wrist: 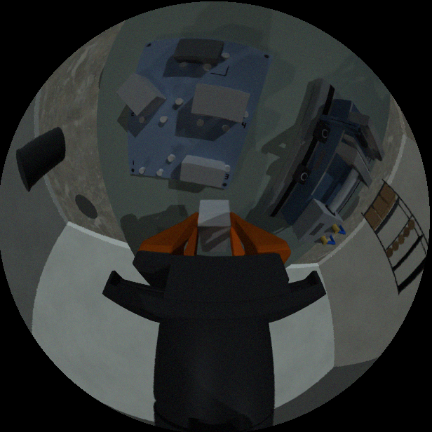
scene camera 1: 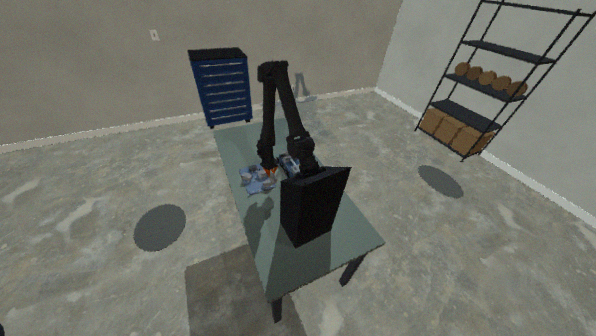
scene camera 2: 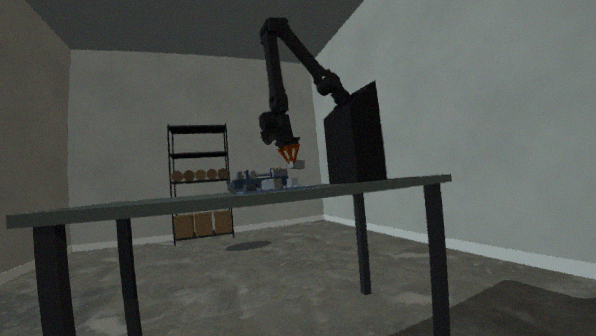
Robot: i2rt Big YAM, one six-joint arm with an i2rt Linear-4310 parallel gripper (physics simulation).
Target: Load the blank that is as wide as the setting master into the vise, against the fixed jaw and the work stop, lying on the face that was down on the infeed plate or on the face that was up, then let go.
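Frame: origin at the arm's base, x up, y right, z ahead, level; millimetres.
Where they show: gripper, fingertip midpoint: [scene camera 1: 271,175] [scene camera 2: 291,163]; arm's base, link origin: [scene camera 1: 311,174] [scene camera 2: 345,102].
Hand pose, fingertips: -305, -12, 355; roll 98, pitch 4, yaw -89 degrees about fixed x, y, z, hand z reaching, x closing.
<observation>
Each offset is from my fingertips to the top centre of the thing, as dx, dy, dz. Level surfaces: height alone.
My gripper [scene camera 1: 270,172] [scene camera 2: 291,162] [wrist: 213,216] is shut on a light grey blank {+16, +2, -24} [scene camera 2: 299,164] [wrist: 214,212], held in the air above the table beside the infeed plate. The blue infeed plate {-99, -48, +117} [scene camera 1: 254,188] [wrist: 150,145] bears three light grey blocks, one [wrist: 140,95] turned askew, one [wrist: 220,102] near mark 4 and one [wrist: 203,171] near mark 3, and a dark block [wrist: 199,50] at its far end. The blue vise {-8, +221, +65} [scene camera 1: 286,164] [wrist: 298,201] is at the right in the wrist view, apart from the held blank. I cannot tell which block is the setting master.
A long grey rail [wrist: 305,125] runs along the vise's near side. Small pale pegs [wrist: 179,102] stand on the plate. The black pedestal [scene camera 1: 312,207] [scene camera 2: 355,140] carries the arm on the green table {dx -112} [scene camera 1: 300,272] [scene camera 2: 150,205]. A blue drawer cabinet [scene camera 1: 222,90] and a shelf rack [scene camera 1: 500,51] stand beyond.
</observation>
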